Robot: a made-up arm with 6 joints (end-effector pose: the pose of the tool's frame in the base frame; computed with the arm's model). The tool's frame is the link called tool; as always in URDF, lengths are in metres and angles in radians.
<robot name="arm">
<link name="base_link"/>
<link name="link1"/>
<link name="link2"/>
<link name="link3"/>
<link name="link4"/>
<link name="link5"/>
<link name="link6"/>
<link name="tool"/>
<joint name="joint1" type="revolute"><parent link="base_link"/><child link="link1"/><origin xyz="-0.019 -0.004 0.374" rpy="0 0 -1.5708"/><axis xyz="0 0 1"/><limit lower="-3.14" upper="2.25" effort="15" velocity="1.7"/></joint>
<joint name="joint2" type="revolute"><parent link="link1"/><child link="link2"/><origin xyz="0.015 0.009 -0.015" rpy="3.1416 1.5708 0"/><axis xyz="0 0 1"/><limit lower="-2.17" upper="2.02" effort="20" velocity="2"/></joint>
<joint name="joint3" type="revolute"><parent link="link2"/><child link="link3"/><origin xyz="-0.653 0.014 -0.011" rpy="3.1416 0 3.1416"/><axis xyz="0 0 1"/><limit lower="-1.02" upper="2.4" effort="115" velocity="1.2"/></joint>
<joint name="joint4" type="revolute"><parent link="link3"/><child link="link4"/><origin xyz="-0.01 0.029 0.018" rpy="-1.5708 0 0"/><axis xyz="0 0 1"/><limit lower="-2.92" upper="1.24" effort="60" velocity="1.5"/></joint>
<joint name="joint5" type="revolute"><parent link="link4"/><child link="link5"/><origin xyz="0.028 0.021 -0.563" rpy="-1.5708 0 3.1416"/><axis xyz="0 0 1"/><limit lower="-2.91" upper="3.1" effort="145" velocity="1.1"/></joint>
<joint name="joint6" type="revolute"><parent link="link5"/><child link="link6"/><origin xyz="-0.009 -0.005 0.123" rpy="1.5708 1.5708 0"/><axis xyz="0 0 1"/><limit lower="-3.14" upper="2.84" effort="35" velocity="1.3"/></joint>
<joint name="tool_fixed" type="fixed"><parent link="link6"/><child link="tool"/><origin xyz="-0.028 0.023 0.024" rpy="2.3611 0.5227 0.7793"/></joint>
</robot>
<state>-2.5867 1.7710 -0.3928 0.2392 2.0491 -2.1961</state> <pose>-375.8 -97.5 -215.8 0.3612 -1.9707 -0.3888</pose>
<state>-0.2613 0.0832 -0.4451 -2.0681 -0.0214 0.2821</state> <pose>381.7 -111.1 635.5 1.8562 -0.0285 0.5658</pose>
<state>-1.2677 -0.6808 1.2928 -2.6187 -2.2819 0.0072</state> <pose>-133.6 494.0 1406.1 -1.0549 1.7846 1.4508</pose>
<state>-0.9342 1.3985 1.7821 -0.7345 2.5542 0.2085</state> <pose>571.2 -1064.6 615.2 -0.9820 -1.7594 -1.2276</pose>
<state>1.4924 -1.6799 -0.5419 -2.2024 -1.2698 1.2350</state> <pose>-22.8 -270.8 710.1 0.4468 1.1422 -2.3251</pose>
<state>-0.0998 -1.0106 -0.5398 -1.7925 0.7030 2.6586</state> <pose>-97.4 -61.7 820.4 -0.2558 0.9022 -0.3248</pose>
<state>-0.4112 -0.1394 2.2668 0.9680 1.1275 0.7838</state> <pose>-566.3 107.7 1266.1 -1.2251 -1.6591 -2.2491</pose>
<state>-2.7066 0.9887 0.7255 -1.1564 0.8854 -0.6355</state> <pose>-989.8 -368.5 478.3 -0.4773 -1.5036 -1.5934</pose>
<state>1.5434 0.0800 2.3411 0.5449 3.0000 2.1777</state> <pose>116.5 -335.4 1423.0 2.7965 -0.3458 -1.3440</pose>
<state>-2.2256 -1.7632 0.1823 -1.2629 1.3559 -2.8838</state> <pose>379.4 628.9 716.9 -0.7186 0.5065 2.8019</pose>
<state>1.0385 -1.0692 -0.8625 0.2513 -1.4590 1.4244</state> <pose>95.7 -112.1 855.4 -2.4402 1.5603 0.9686</pose>
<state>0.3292 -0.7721 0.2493 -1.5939 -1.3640 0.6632</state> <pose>-33.6 -113.4 1196.1 -0.7213 0.3256 2.4195</pose>
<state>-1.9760 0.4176 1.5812 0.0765 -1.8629 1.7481</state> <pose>-344.1 -356.0 1512.3 0.6059 2.3355 -0.5334</pose>
